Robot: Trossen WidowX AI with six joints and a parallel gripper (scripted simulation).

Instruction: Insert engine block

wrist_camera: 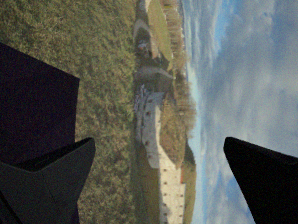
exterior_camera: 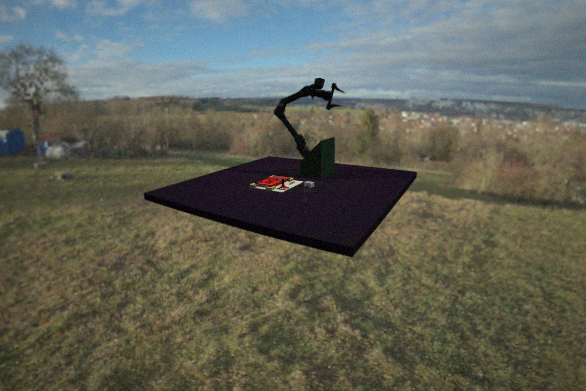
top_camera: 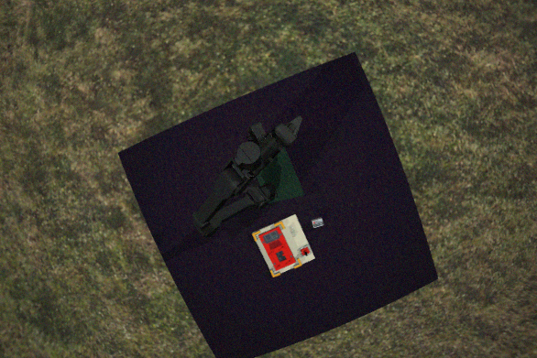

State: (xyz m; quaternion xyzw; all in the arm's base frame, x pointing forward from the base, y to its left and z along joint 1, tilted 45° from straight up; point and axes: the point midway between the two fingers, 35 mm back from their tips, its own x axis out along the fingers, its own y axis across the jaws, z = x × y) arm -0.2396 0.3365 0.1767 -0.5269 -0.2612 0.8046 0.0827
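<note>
My gripper tip is now 46 cm short of the grey engine block, 2 cm to the right of it and 49 cm above it.
</note>
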